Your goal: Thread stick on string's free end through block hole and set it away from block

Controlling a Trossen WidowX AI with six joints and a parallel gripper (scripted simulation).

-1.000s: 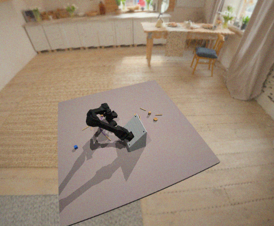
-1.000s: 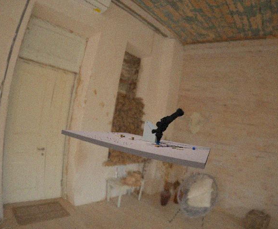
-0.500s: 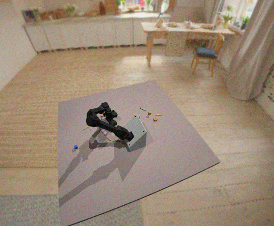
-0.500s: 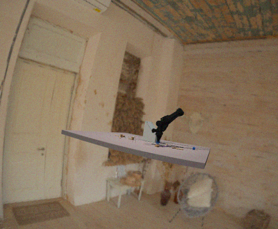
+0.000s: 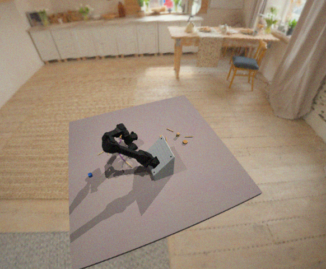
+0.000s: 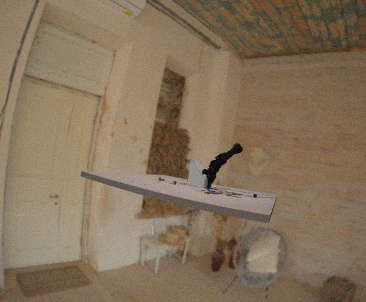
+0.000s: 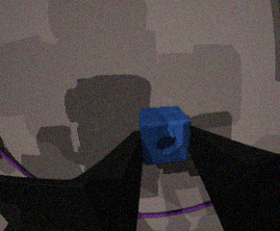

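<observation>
Right now the blue cube is right at my gripper tip. From my gripper tip the other things lie so: round wooden button: 180 mm ahead, 40 mm to the left, 20 mm below; then thin wooden stick: 110 mm behind, 70 mm to the left, 20 mm below.
</observation>
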